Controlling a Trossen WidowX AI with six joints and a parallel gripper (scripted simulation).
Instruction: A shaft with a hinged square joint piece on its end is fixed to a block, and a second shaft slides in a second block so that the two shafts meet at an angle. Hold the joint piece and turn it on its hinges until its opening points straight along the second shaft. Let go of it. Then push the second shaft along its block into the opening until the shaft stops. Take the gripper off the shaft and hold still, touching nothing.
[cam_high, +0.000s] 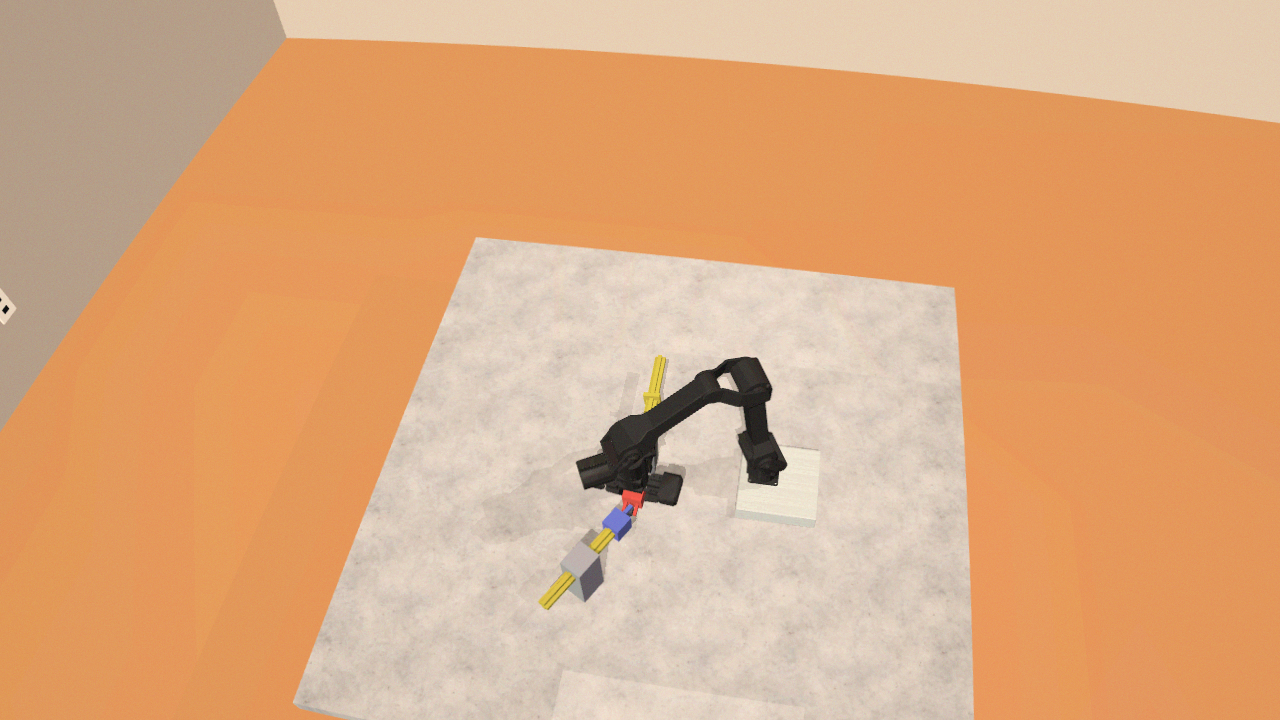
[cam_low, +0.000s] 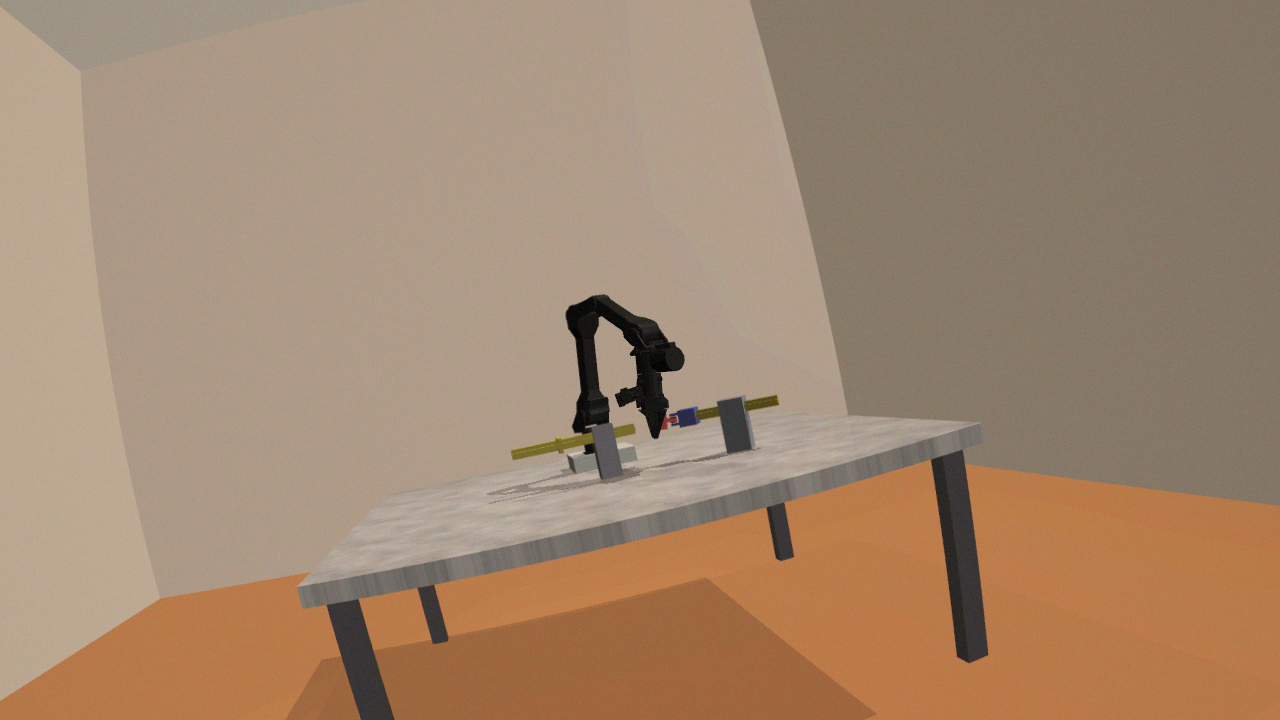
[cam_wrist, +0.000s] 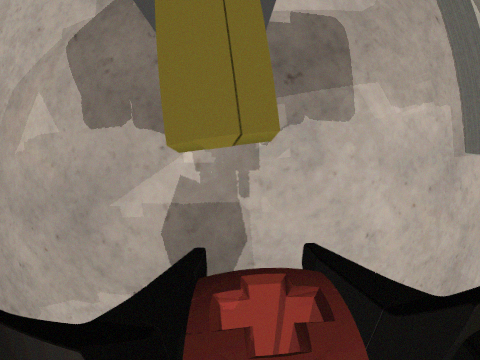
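Right now my gripper tip is 4 cm below the red joint piece and 2 cm to the right of it.
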